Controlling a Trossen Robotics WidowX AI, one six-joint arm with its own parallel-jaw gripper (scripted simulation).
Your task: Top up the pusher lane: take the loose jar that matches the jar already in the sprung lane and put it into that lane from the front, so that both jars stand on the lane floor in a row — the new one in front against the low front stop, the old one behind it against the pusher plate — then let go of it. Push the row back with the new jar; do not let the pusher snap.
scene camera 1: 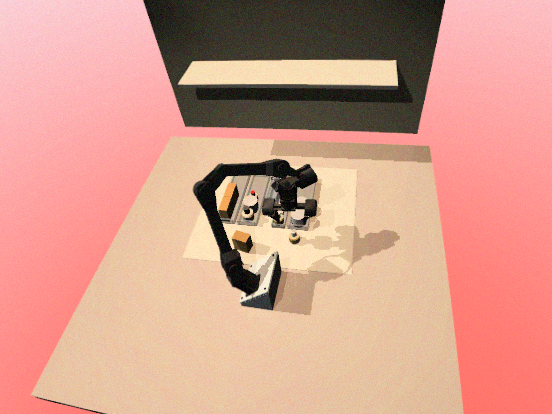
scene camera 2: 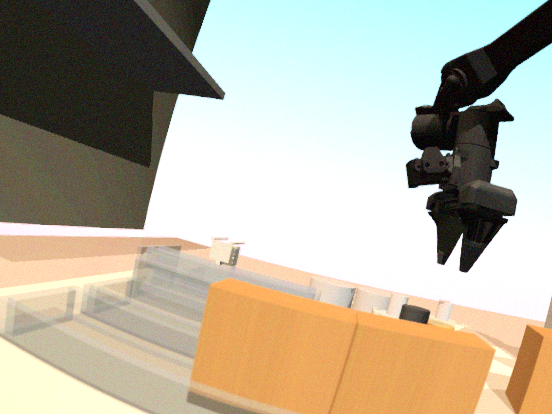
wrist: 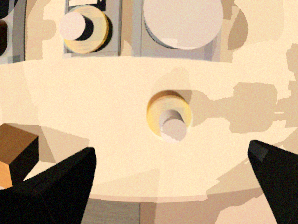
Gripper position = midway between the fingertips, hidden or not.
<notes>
My gripper (scene camera 2: pixel 450 268) is open and holds nothing. Also in view: an orange box (scene camera 2: pixel 388 358), an orange box (scene camera 2: pixel 257 343) and a shelf (scene camera 1: pixel 351 74).
My gripper shows as well in scene camera 1 (scene camera 1: pixel 291 222) and in the wrist view (wrist: pixel 176 152).
</notes>
